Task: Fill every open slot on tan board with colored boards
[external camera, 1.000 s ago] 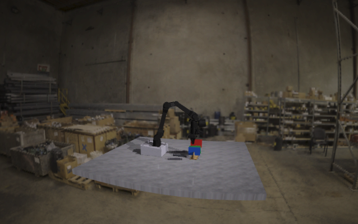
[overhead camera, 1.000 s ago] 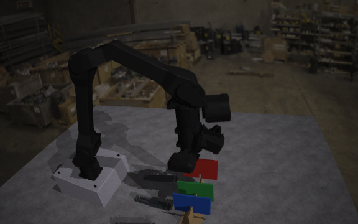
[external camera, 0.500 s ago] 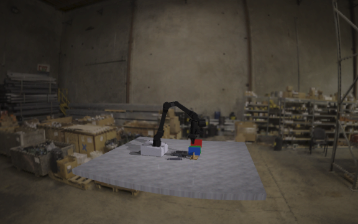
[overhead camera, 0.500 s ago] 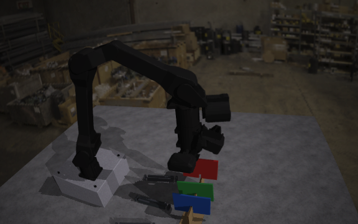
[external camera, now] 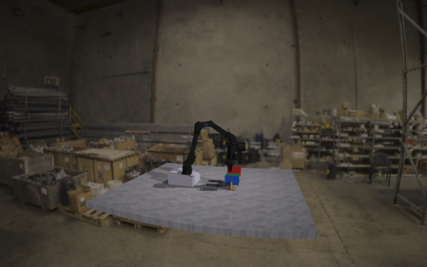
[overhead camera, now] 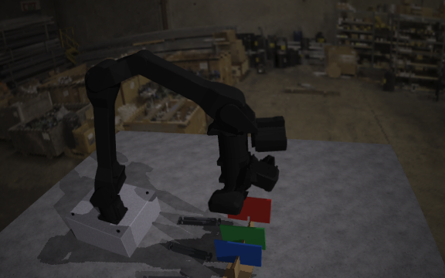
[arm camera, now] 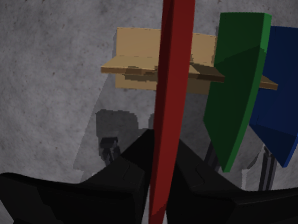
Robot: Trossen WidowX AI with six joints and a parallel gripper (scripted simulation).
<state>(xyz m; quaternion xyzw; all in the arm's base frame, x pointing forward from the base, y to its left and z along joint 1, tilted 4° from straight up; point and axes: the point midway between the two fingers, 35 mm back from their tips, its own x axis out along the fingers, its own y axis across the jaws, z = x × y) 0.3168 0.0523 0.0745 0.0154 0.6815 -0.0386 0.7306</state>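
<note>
Right now the red board is 30 mm ahead of my gripper tip. From my gripper tip the other things lie so: blue board: 100 mm to the right, 50 mm below, 20 mm ahead; green board: 50 mm to the right, 50 mm below, 20 mm ahead; tan board: 70 mm below, 50 mm to the right, 20 mm ahead.
</note>
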